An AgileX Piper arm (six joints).
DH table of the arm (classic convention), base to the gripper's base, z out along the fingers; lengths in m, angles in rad. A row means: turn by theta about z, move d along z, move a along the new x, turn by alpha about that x. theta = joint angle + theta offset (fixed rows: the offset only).
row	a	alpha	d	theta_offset
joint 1	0	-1.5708	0.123	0
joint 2	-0.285	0	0	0.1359
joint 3	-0.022	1.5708	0	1.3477
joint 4	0	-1.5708	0.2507	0
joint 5	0	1.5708	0	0
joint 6	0	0	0.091	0
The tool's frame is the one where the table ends.
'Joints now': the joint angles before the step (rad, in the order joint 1, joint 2, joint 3, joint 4, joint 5, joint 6). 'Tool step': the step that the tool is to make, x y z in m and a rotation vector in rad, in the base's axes. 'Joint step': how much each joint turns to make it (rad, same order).
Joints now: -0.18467 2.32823 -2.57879 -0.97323 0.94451 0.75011
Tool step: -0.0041 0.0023 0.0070 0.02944 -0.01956 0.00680
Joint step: 0.00079 -0.01815 0.00030 0.03275 0.00672 -0.00020
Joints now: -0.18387 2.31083 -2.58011 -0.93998 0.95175 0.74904
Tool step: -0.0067 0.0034 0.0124 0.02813 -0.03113 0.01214
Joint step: 0.00130 -0.02832 -0.00083 0.03622 0.00379 -0.00211
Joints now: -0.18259 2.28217 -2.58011 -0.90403 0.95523 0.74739
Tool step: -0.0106 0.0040 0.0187 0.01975 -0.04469 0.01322
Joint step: 0.00120 -0.04182 0.00201 0.02979 -0.00052 0.00039
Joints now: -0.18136 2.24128 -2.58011 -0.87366 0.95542 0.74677
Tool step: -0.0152 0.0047 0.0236 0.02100 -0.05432 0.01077
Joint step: 0.00125 -0.05222 -0.00083 0.03115 0.00580 0.00065
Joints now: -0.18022 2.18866 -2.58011 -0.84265 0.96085 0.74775
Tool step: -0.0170 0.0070 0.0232 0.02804 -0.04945 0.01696
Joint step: 0.00500 -0.05624 0.00109 0.04000 0.01303 -0.00426
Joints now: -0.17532 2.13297 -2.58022 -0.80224 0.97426 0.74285
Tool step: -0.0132 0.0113 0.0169 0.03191 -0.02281 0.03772
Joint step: 0.01466 -0.04557 -0.00131 0.05636 0.02063 -0.02571
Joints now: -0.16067 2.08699 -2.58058 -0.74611 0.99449 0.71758
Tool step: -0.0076 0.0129 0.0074 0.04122 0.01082 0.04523
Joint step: 0.02056 -0.03019 0.00211 0.06396 0.03494 -0.03339
